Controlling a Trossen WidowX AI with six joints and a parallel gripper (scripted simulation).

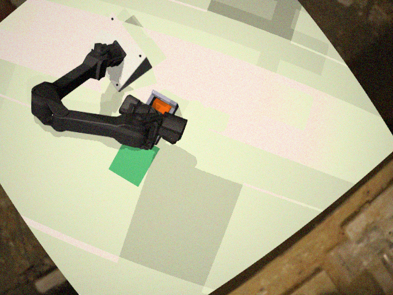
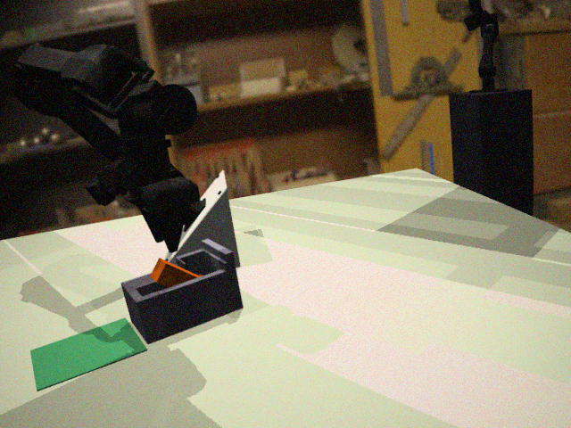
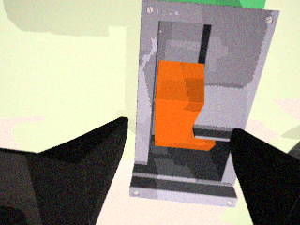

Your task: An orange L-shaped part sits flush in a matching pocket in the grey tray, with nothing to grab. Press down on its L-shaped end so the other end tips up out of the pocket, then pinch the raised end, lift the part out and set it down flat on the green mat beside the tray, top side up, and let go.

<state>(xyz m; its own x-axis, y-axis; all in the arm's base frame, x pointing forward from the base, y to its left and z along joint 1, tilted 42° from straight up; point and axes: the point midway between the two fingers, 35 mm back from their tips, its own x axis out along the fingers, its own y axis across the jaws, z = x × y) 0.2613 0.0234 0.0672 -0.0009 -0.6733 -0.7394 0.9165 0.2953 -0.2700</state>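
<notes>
Now: the orange L-shaped part 7 cm below my gripper tip, 3 cm behind it and 2 cm to the left of it. Also, from my gripper tip: grey tray (13 cm below, 2 cm behind); then green mat (14 cm to the right, 13 cm below, 5 cm ahead).
</notes>
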